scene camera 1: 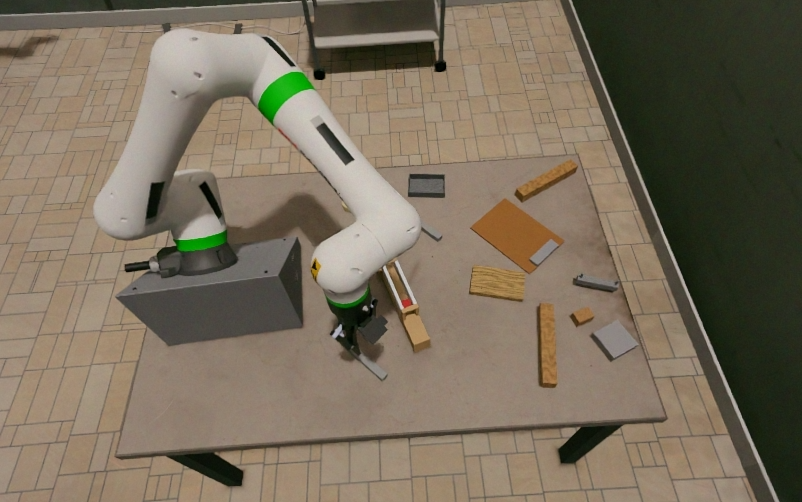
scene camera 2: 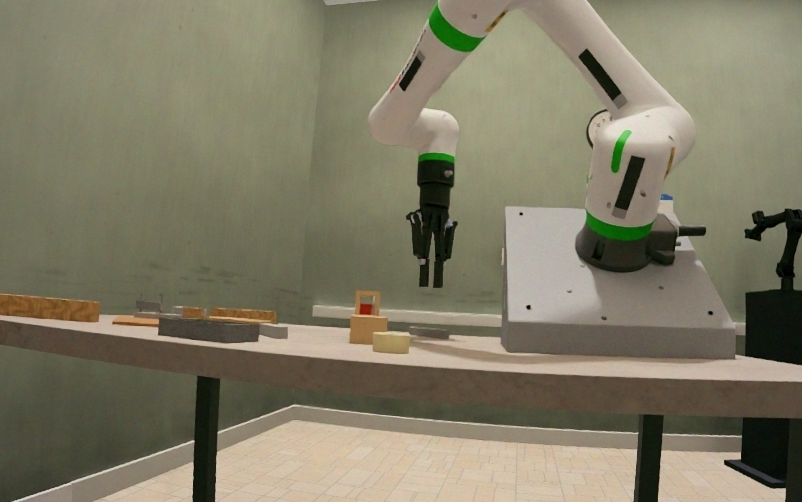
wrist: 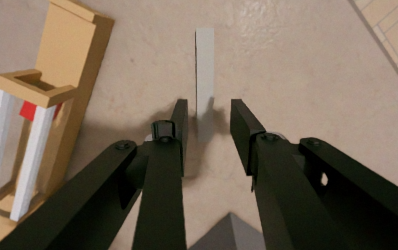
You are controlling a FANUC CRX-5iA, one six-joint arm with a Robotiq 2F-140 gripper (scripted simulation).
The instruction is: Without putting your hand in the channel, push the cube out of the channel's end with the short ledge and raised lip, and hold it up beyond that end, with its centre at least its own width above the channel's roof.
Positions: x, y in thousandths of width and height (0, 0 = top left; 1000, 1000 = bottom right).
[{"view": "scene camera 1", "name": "my gripper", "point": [451, 688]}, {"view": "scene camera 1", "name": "grey tray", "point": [524, 370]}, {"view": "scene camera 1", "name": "wooden slab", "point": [629, 567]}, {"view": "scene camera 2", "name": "my gripper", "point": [537, 573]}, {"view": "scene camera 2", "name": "grey tray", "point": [272, 660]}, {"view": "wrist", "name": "my gripper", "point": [526, 462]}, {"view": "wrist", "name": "grey stick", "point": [514, 146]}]
